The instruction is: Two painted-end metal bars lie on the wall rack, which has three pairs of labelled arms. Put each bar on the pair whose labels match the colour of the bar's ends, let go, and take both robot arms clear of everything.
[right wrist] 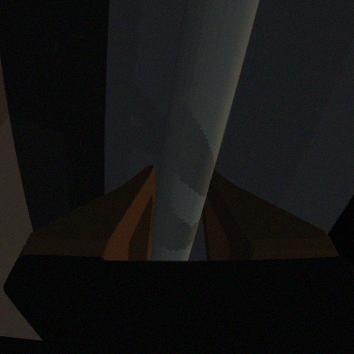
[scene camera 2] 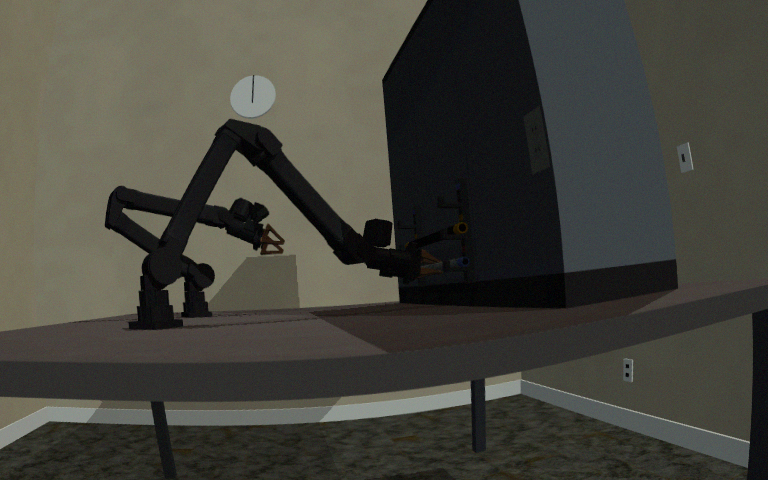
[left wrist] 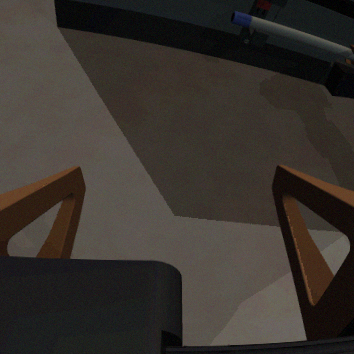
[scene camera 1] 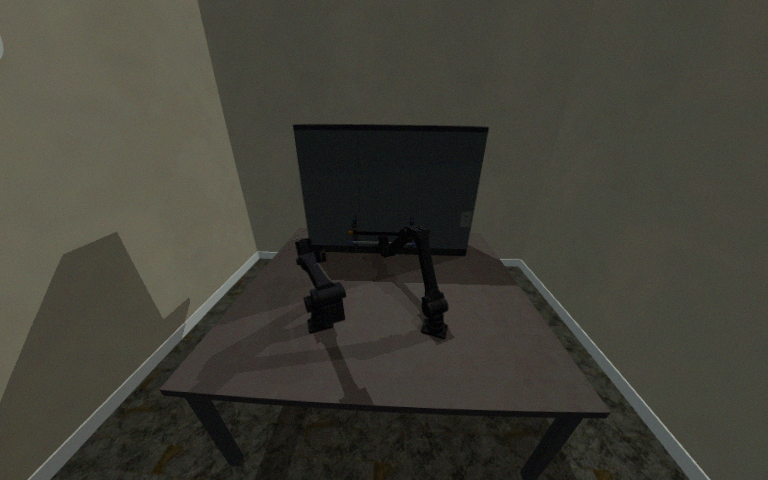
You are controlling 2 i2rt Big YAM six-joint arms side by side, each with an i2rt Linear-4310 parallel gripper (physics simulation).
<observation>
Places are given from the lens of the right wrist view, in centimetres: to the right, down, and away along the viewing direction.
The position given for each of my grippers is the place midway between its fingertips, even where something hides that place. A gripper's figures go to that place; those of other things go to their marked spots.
my right gripper (right wrist: 177, 175): 0, 0, 13
blue-ended bar (right wrist: 211, 48): 1, -3, 7
</observation>
